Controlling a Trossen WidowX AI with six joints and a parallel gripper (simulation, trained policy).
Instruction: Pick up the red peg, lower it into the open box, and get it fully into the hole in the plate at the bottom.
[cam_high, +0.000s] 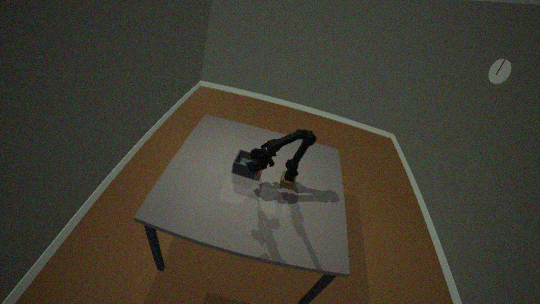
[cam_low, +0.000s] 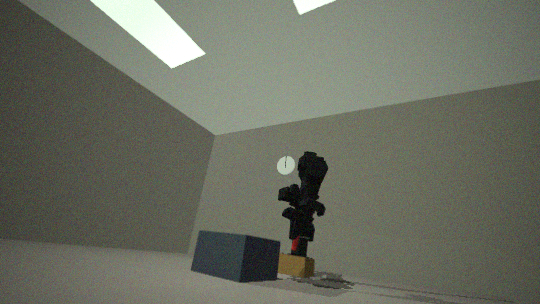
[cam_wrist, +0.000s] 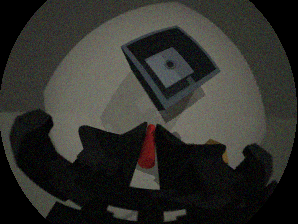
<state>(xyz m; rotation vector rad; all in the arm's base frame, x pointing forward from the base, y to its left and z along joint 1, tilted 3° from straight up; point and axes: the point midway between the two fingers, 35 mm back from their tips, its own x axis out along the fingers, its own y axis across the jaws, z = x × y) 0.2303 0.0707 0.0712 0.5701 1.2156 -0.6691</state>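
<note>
Right now the grey plate is 12 cm to the right of my gripper tip, 8 cm ahead of it and 6 cm below it. Round my gripper tip: dark blue box (12 cm to the right, 8 cm below, 8 cm ahead); then red peg (1 cm to the left, 1 cm behind, 1 cm above).
</note>
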